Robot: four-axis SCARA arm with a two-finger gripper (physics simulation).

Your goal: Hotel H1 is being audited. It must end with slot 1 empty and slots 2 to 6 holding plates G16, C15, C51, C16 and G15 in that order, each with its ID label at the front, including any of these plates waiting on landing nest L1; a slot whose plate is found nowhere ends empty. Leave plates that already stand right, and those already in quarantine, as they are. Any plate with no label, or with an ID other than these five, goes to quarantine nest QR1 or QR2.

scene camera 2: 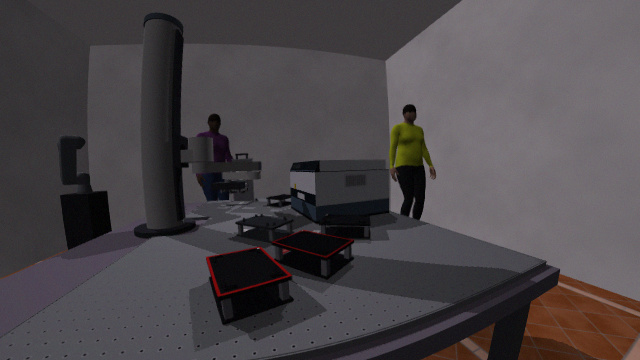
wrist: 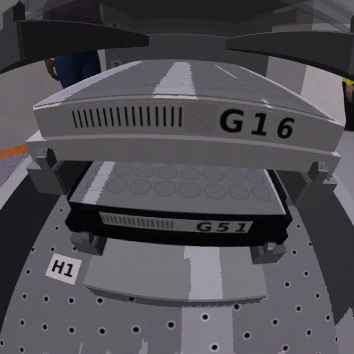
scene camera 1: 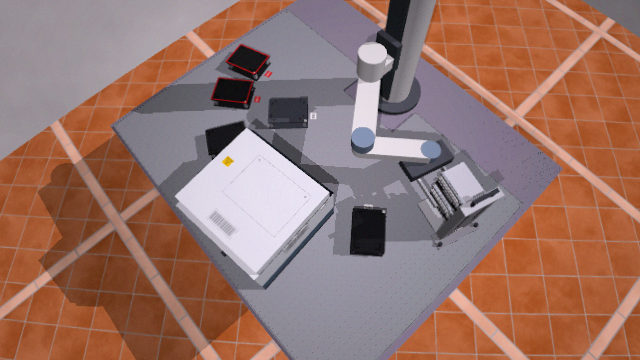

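Observation:
Hotel H1 stands at the table's right in scene camera 1; several plate edges show inside, their IDs unreadable there. In the wrist view a white plate labelled G16 rests on brackets, label forward. Directly below it, a black plate labelled G51 is at the lowest level, label forward, above the lower brackets. My gripper reaches in under G16, and its dark finger pads are shut on both sides of G51, partly hidden. Two red-rimmed quarantine nests look bare.
A large white instrument fills the table's left-middle. Low dark nests stand around it: one behind, one to its right, one partly hidden. Which is L1 is unreadable. The arm's column stands behind.

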